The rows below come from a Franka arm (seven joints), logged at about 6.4 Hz.
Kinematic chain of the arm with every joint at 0, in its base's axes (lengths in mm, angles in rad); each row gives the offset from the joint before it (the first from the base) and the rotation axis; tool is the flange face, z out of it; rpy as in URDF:
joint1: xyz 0 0 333 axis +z
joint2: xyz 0 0 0 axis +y
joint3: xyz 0 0 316 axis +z
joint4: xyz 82.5 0 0 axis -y
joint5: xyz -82.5 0 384 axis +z
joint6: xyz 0 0 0 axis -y
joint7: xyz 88 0 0 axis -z
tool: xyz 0 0 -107 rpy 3.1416 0 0
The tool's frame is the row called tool.
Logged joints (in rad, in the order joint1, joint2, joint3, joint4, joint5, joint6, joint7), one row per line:
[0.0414, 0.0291, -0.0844, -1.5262, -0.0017, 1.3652, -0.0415]
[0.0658, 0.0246, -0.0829, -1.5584, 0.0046, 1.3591, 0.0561]
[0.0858, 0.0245, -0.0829, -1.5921, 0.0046, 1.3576, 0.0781]
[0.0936, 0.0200, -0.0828, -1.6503, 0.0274, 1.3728, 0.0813]
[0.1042, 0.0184, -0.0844, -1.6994, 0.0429, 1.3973, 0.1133]
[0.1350, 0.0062, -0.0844, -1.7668, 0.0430, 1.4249, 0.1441]
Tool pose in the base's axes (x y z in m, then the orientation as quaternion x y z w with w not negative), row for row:
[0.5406, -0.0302, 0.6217, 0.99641, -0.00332, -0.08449, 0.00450]
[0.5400, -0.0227, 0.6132, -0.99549, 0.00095, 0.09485, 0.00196]
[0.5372, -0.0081, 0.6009, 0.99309, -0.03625, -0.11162, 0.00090]
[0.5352, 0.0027, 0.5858, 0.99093, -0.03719, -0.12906, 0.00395]
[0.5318, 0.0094, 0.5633, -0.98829, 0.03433, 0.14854, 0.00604]
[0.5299, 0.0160, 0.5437, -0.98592, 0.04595, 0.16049, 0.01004]
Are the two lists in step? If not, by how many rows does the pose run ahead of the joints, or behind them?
The pose runs 1 row behind the joints: the pose in row i belongs to the joints in row i - 1.
